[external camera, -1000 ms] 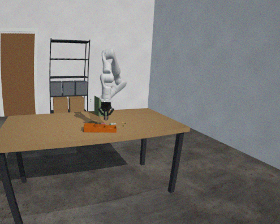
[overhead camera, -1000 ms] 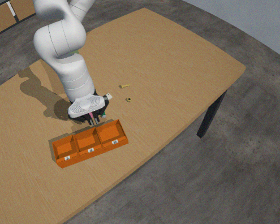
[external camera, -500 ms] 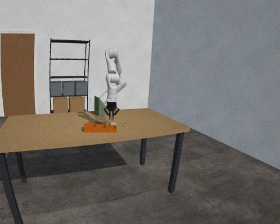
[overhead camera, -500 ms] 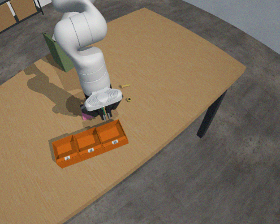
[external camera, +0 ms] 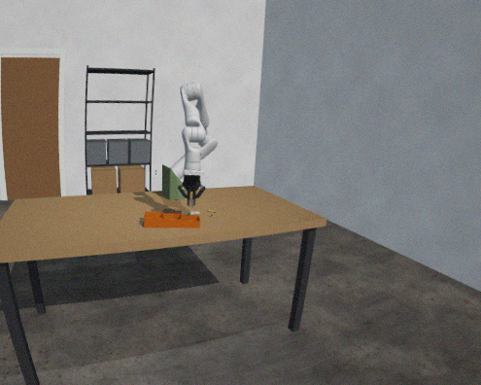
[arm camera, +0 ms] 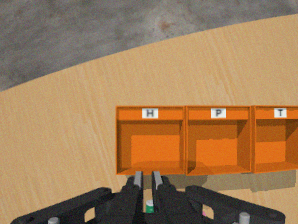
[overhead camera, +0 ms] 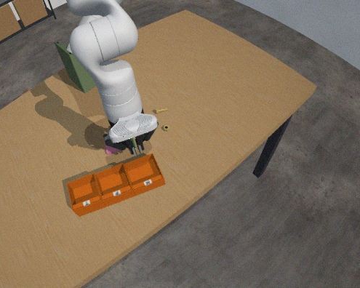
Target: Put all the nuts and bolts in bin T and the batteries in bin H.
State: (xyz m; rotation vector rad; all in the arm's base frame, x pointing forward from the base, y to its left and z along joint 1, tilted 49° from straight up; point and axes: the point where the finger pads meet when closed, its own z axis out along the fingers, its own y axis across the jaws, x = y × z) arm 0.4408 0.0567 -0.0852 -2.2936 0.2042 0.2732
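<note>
Now: hand 150 mm to the right of the brass bolt, 130 mm past it and 90 mm above it. The rest, counted from my hand: pink eraser: 110 mm behind, 90 mm below, 40 mm to the right; orange bin unit: 90 mm to the right, 70 mm below, 10 mm ahead; green battery: 90 mm below, 80 mm behind, 10 mm to the left.
</note>
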